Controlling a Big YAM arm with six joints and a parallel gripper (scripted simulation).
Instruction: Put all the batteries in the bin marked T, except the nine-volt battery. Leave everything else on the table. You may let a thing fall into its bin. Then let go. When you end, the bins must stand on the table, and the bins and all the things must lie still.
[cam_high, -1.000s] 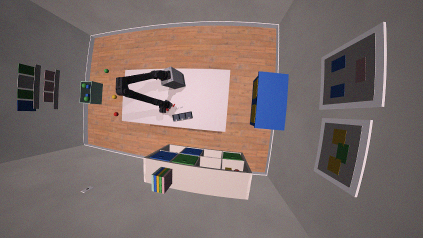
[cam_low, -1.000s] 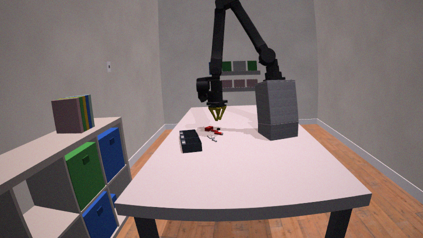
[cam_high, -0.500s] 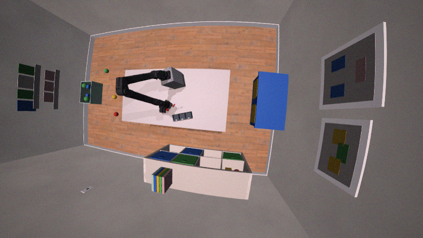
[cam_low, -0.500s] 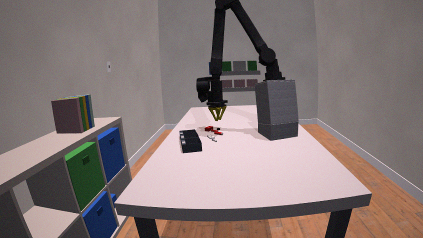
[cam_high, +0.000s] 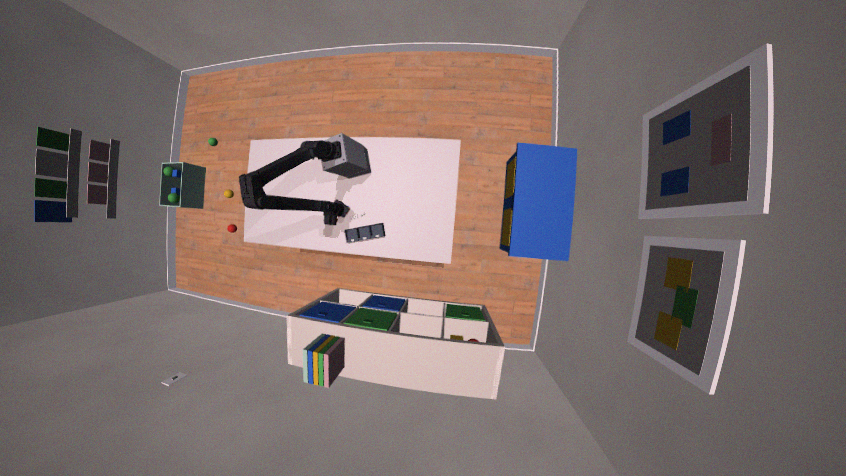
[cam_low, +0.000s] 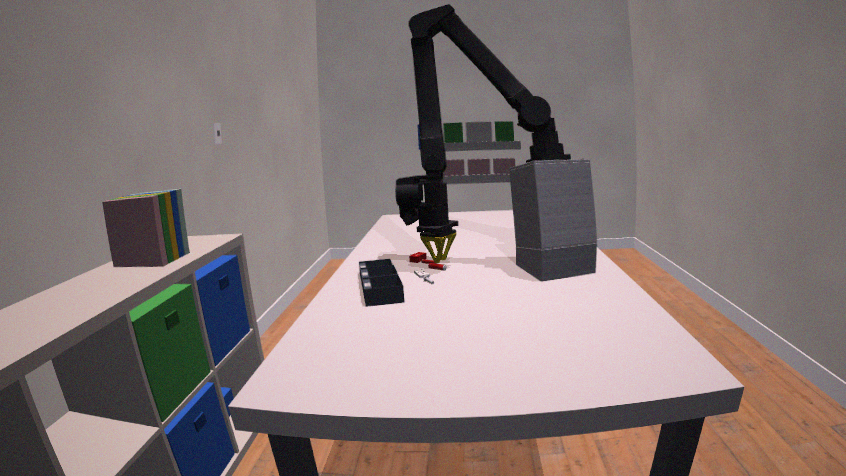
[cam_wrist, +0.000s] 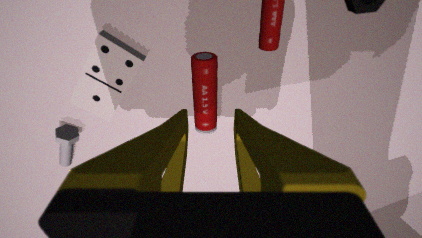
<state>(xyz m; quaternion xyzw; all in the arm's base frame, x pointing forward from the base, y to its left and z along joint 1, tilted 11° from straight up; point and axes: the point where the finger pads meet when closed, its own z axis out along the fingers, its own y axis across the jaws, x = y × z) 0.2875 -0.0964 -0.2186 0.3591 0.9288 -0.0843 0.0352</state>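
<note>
The white domino lies 50 mm ahead of my hand, 30 mm to the left of it and 20 mm below it. The rest, counted from my hand: red nine-volt battery (40 mm ahead, 110 mm to the right, 20 mm below); grey bolt (40 mm ahead, 100 mm to the left, 20 mm below); black nut (90 mm to the right, 30 mm below).
</note>
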